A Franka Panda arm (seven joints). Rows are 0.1 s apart.
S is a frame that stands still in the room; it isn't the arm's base.
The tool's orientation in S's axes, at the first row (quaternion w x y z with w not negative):
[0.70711 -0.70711 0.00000 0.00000]
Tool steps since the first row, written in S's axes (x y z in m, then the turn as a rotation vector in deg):
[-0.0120 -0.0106 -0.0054 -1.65 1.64 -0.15]
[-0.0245 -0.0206 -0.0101 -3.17 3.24 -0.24]
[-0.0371 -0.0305 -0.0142 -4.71 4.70 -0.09]
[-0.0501 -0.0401 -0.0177 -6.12 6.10 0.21]
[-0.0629 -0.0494 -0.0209 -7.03 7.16 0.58]
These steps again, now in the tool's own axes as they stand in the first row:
[-0.0120 0.0054 -0.0106 -1.65 0.15 1.64]
[-0.0245 0.0101 -0.0206 -3.17 0.24 3.24]
[-0.0371 0.0142 -0.0305 -4.71 0.09 4.70]
[-0.0501 0.0177 -0.0401 -6.12 -0.21 6.10]
[-0.0629 0.0209 -0.0494 -7.03 -0.58 7.16]

